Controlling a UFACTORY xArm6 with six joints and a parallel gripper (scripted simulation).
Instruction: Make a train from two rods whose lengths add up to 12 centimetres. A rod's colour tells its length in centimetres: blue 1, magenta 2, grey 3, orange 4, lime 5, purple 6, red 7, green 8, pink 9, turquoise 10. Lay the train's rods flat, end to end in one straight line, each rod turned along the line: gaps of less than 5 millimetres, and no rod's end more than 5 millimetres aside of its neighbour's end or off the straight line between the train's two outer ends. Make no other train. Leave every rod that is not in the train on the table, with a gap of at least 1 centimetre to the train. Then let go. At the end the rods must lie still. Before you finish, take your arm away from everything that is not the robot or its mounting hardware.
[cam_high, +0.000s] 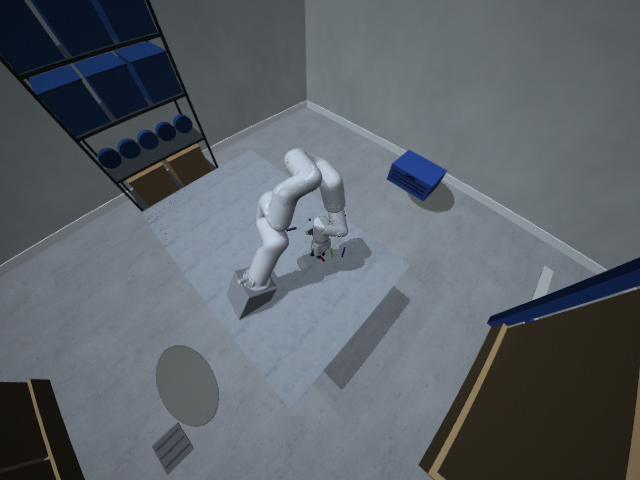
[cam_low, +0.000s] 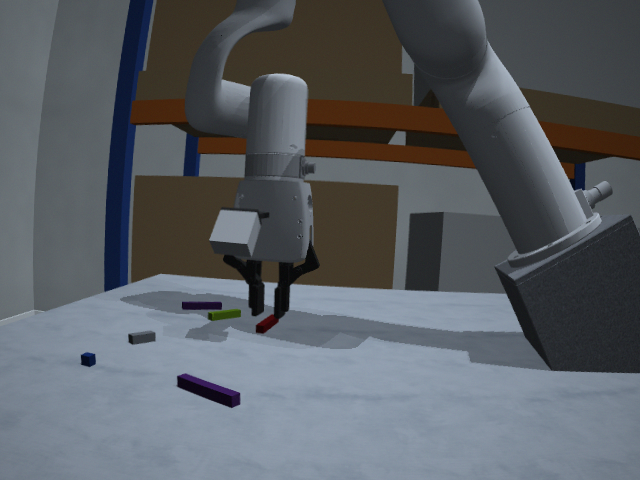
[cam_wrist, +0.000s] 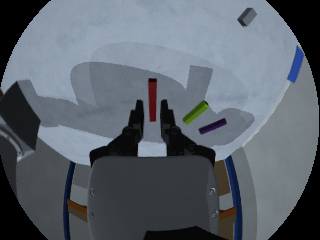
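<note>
The red rod is 3 cm below my hand. Also, from my hand: small blue rod: 22 cm to the left, 14 cm ahead, 3 cm below; then grey rod: 13 cm to the left, 12 cm ahead, 3 cm below; then lime rod: 7 cm ahead, 3 cm to the right, 3 cm below.
</note>
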